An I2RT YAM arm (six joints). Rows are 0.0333 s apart.
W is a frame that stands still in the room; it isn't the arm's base.
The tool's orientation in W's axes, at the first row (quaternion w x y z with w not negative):
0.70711 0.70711 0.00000 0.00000
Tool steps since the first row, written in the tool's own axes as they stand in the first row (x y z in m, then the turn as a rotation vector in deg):
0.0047 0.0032 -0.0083 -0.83 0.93 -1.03
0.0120 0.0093 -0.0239 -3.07 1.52 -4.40
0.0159 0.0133 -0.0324 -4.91 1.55 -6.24
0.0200 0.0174 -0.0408 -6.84 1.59 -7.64
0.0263 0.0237 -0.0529 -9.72 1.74 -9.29
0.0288 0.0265 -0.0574 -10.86 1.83 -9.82
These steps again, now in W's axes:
0.0047 0.0083 0.0032 -0.83 1.03 0.93
0.0120 0.0239 0.0093 -3.07 4.40 1.52
0.0159 0.0324 0.0133 -4.91 6.24 1.55
0.0200 0.0408 0.0174 -6.84 7.64 1.59
0.0263 0.0529 0.0237 -9.72 9.29 1.74
0.0288 0.0574 0.0265 -10.86 9.82 1.83

